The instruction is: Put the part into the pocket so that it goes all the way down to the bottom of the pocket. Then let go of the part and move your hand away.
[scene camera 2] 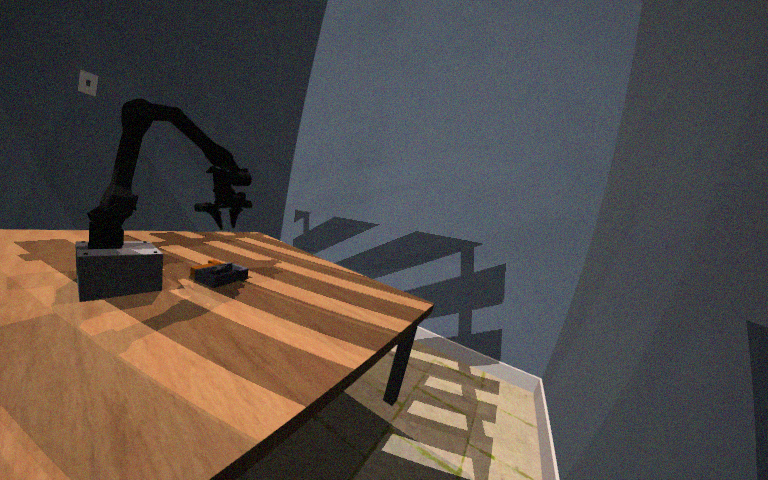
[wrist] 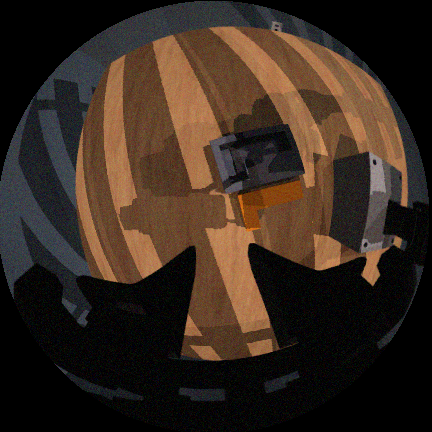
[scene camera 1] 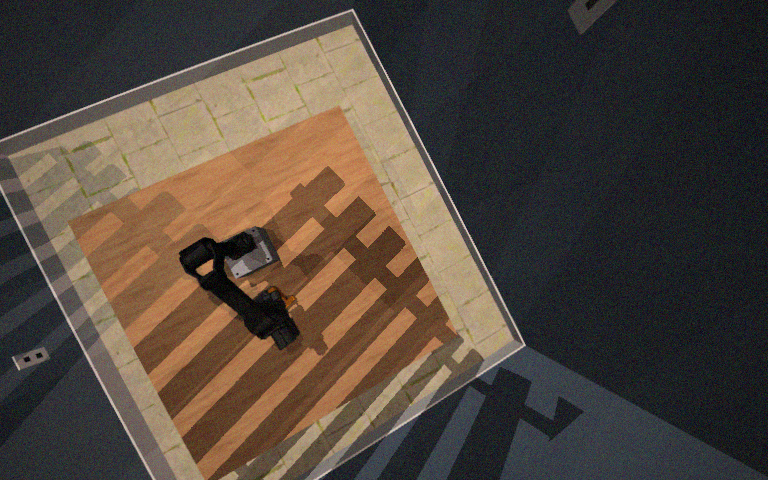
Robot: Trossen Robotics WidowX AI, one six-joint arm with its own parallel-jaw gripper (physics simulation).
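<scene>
The orange L-shaped part lies flat on the table, outside the pocket, along one long side of the dark grey pocket block. They look very close or touching in the wrist view. The block sits on the table with its pocket facing up; shadow darkens the inside. My gripper is partly open and empty, fingers pointing down, well above the table. In the wrist view the part and block appear beyond the fingertips, slightly to the right. In scene camera 1 the arm partly hides the block.
The grey base box carries the arm and stands near the part and block. The wooden table has strong striped shadows across it. Its edge and a dark leg show in scene camera 2.
</scene>
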